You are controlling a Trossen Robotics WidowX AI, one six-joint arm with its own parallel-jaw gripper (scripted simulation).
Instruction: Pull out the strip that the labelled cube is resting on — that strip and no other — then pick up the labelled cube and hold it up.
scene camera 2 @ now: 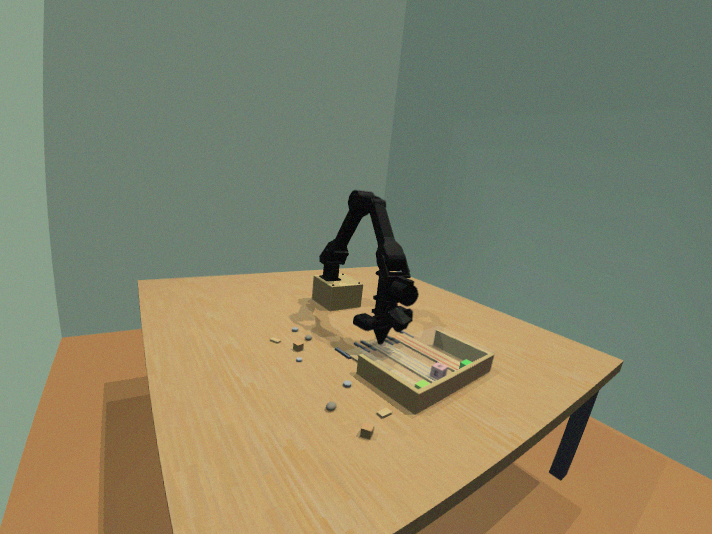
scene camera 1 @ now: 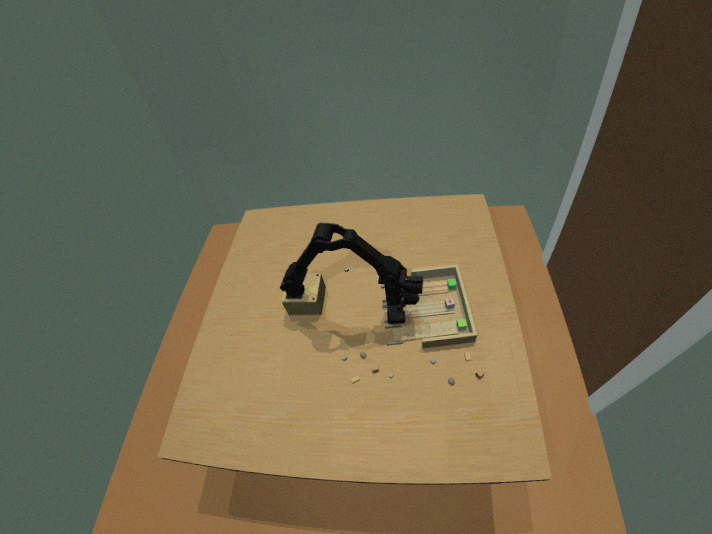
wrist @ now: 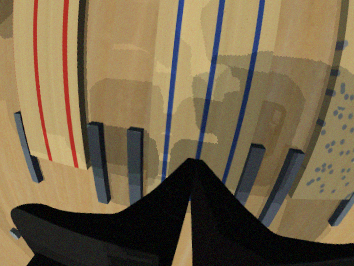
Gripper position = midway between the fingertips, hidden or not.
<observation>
In view: the gripper (scene camera 2: 380, 344).
The gripper is seen too in the wrist view (wrist: 193, 165).
</observation>
